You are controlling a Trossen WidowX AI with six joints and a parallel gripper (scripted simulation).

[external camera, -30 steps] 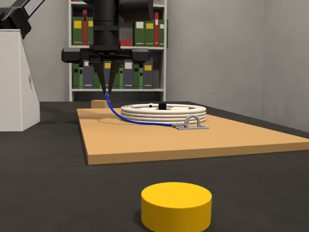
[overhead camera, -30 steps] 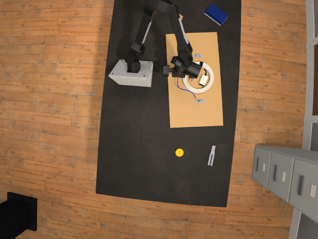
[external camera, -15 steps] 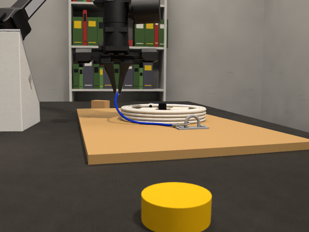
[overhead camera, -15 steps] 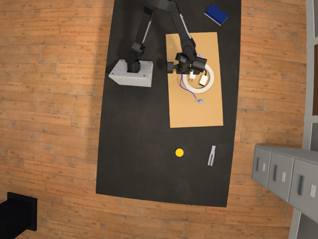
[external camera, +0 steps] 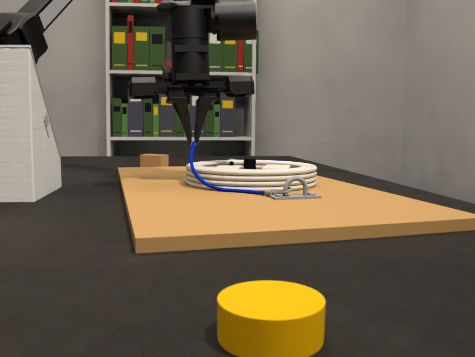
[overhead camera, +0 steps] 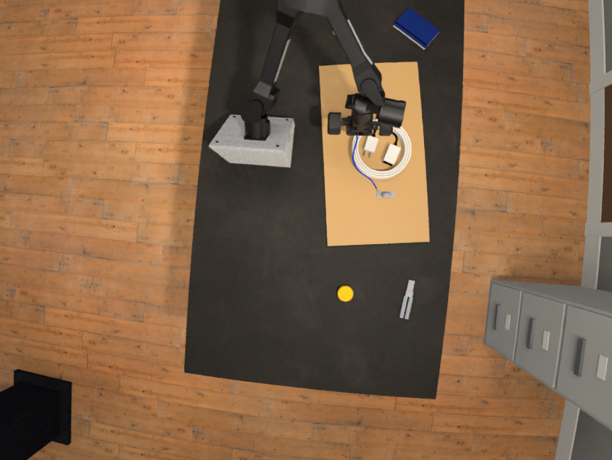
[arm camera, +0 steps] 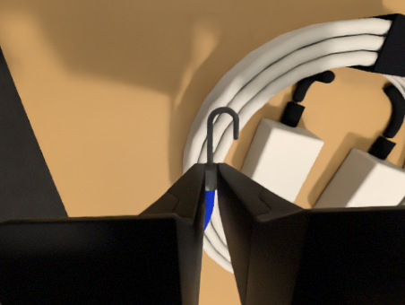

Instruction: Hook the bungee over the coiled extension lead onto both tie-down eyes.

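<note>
The tan board is 100 mm below my hand, 70 mm ahead of it and 30 mm to the right of it. Round my hand: block (380 mm to the left, 90 mm below, 80 mm behind); yellow puck (520 mm to the right, 90 mm below, 20 mm ahead); grey clip (510 mm to the right, 230 mm ahead, 100 mm below).
</note>
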